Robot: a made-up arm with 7 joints.
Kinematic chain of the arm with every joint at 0, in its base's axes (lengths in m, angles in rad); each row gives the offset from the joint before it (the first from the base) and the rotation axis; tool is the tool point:
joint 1: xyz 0 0 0 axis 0 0.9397 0.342
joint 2: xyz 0 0 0 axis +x
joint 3: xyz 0 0 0 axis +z
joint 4: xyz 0.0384 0 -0.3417 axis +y
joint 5: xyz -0.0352 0 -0.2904 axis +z
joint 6: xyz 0 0 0 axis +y
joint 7: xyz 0 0 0 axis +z
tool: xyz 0 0 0
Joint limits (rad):
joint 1: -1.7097..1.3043
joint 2: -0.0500..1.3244
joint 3: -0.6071..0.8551
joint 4: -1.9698..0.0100
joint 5: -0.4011..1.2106
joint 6: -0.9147..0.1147
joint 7: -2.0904..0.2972
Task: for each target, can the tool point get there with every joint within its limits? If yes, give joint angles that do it. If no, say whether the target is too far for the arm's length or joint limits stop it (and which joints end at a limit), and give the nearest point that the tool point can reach.
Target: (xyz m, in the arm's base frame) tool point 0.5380 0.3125 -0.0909
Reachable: yes | joints -0.9774 0.9088 -0.4680 -0.5434 0.1041 -0.2623 -0.1954
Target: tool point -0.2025 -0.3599 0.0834
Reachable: no: joint limits stop it (at a limit: joint 1, joint 2, joint 3, joint 4) | nearest point 0.1319 -0.3503 0.1743 | short by 0.347 m
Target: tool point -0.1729 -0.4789 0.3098
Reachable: no: joint limits stop it (at a limit: joint 1, joint 2, joint 3, joint 4) | nearest point 0.1319 -0.3503 0.1743 | short by 0.358 m
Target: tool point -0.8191 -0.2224 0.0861
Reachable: no: too far | nearest point -0.5926 -0.0830 -0.2026 | short by 0.393 m
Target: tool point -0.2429 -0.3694 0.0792
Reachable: no: joint limits stop it (at a limit: joint 1, joint 2, joint 3, joint 4) | nearest point 0.1319 -0.3503 0.1743 | short by 0.387 m
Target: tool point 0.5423 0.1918 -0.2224
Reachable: yes | joints -0.7557 0.5284 0.0023 -0.7323 0.1043 -0.0202 -0.8453
